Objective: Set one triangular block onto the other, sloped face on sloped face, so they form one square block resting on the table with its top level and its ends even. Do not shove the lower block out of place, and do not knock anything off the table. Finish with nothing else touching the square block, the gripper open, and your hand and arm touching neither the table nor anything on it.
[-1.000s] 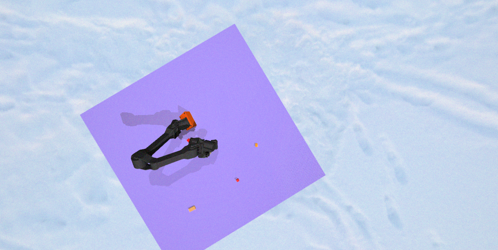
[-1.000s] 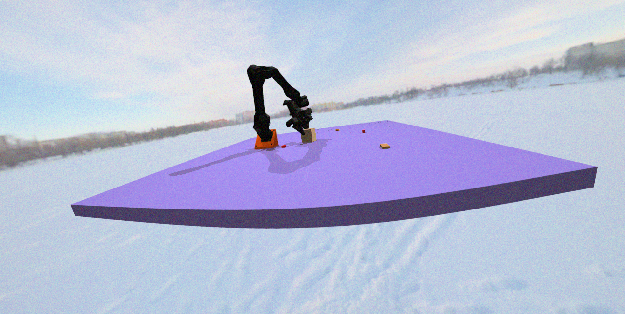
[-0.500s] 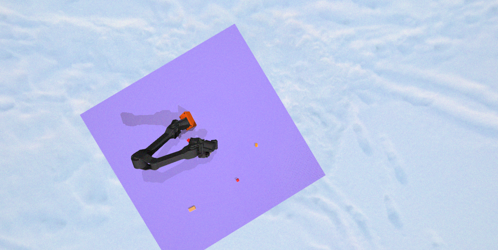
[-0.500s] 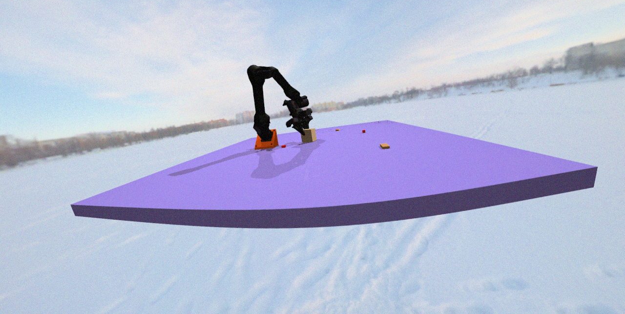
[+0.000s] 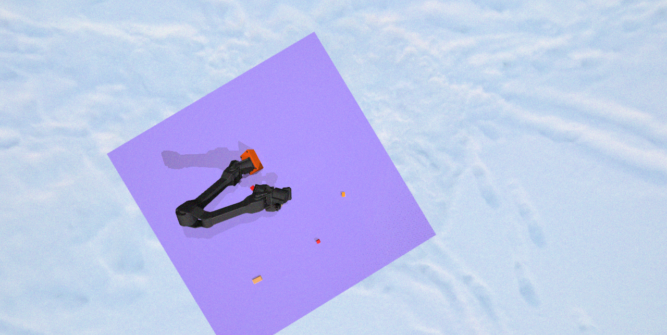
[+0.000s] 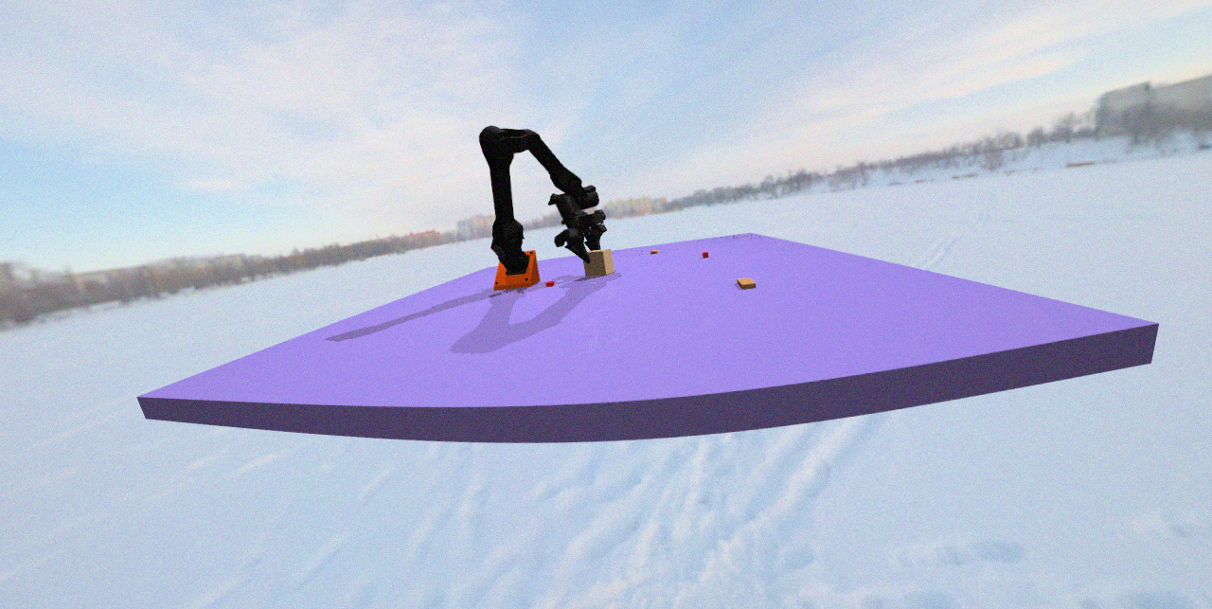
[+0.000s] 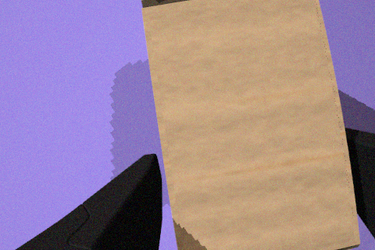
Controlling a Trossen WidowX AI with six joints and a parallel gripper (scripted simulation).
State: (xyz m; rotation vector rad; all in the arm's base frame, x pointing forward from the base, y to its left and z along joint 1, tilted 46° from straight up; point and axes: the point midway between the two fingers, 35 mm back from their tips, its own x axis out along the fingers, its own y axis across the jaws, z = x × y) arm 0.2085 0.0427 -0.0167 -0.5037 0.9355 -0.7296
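The triangular block is 1 cm behind my gripper tip and 1 cm above it.
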